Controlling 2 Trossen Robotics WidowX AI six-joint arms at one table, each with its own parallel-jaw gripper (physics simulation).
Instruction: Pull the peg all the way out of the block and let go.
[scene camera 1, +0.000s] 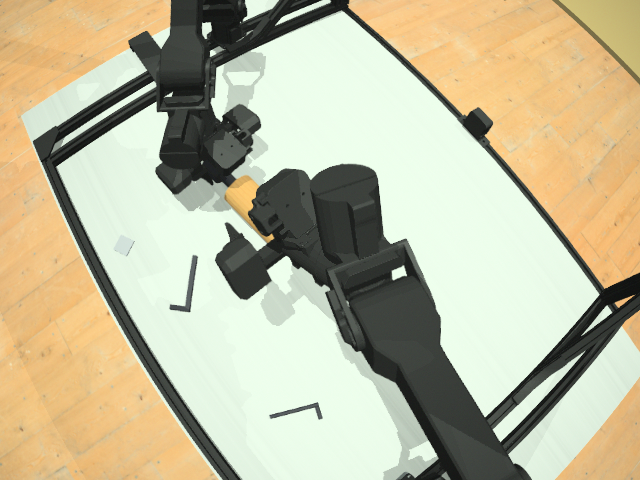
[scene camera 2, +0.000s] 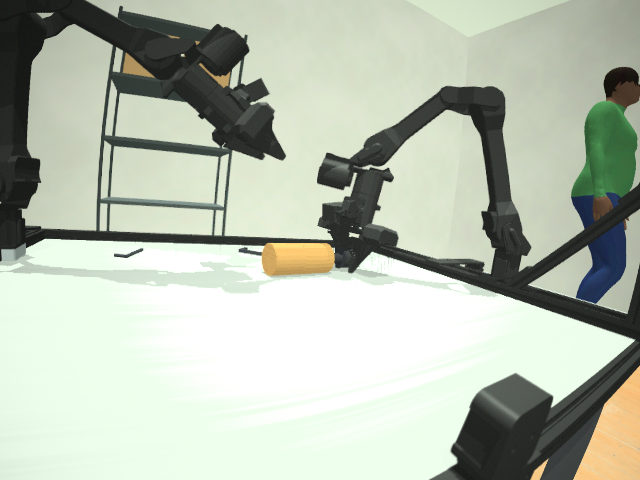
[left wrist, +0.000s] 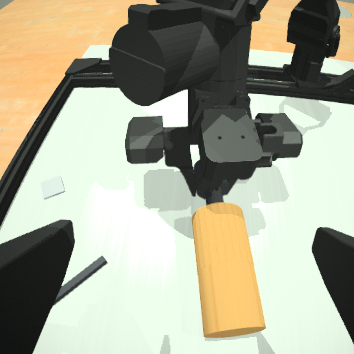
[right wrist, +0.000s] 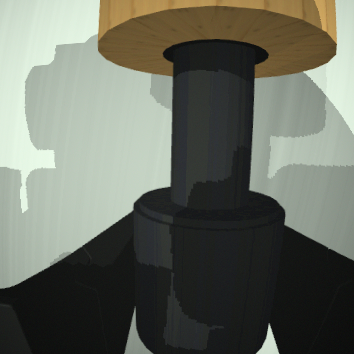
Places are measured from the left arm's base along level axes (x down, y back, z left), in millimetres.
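Pixels of known places: left gripper, fingertip midpoint: (scene camera 2: 273, 158) (left wrist: 197, 237); right gripper, fingertip midpoint: (scene camera 1: 220, 176) (scene camera 2: 343, 270) (left wrist: 208, 193) (right wrist: 196, 222); left arm's base, origin of the base link: (scene camera 2: 0, 245); right arm's base, origin of the base link: (scene camera 1: 226, 35) (scene camera 2: 503, 279) (left wrist: 302, 73).
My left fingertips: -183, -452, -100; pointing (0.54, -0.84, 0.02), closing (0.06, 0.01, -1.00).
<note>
For each thing: its top centre in the pictures, then the offset to it from my left fingertips, as dx, dy, dz. "*": a spot on its surface instead. Level surfaces: height alone.
- block, middle of its top: (left wrist: 229, 258) (scene camera 1: 260, 204) (scene camera 2: 300, 243) +146, -51, -39
- black peg, middle of its top: (right wrist: 228, 101) (left wrist: 217, 196) (scene camera 1: 230, 177) (scene camera 2: 331, 248) +155, -125, -34
- small pale square, surface spot: (left wrist: 53, 187) (scene camera 1: 125, 244) * +199, -170, +175
- table, its level: dx +202
- camera box, surface spot: (scene camera 2: 504, 413) (scene camera 1: 491, 123) * +150, +87, -485
The block (scene camera 1: 242, 198) (scene camera 2: 299, 258) (left wrist: 227, 270) (right wrist: 135, 30) is an orange wooden cylinder lying on its side on the table. The black peg (scene camera 2: 342, 258) (left wrist: 215, 196) (right wrist: 212, 130) has its shaft in the hole at the block's end; a length of shaft and the wide head stand outside. My right gripper (left wrist: 208, 193) (right wrist: 196, 222) is shut on the peg's head. My left gripper (scene camera 2: 273, 156) (left wrist: 197, 237) is open and empty, high above the block, its fingers apart to either side of it in the left wrist view. In scene camera 1 the left arm hides part of the block.
Two dark L-shaped marks (scene camera 1: 191, 284) (scene camera 1: 294, 410) and a small pale square (scene camera 1: 124, 245) (left wrist: 53, 187) are on the table (scene camera 1: 413, 217). A black frame (scene camera 1: 93, 248) runs around the table's edge, with a camera box (scene camera 1: 478, 122) (scene camera 2: 504, 413) on one side.
</note>
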